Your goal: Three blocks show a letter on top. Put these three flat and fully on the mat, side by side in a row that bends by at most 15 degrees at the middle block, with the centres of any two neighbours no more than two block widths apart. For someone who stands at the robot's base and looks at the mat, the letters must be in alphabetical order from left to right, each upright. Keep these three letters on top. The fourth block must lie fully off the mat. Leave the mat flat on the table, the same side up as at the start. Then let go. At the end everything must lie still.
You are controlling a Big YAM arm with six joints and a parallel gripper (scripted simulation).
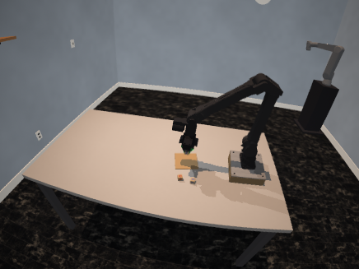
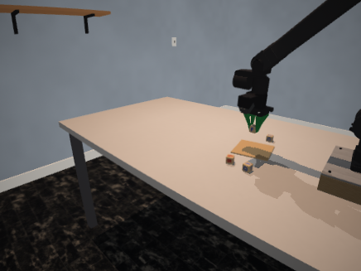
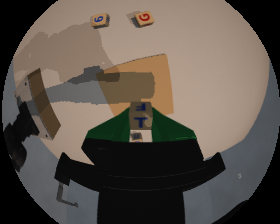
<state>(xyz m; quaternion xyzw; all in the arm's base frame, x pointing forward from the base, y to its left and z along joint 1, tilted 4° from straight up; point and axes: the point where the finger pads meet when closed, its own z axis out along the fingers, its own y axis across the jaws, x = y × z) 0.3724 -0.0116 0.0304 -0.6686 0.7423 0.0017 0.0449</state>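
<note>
Right now my hand is 20 mm to the left of the mat and 90 mm above it.
</note>
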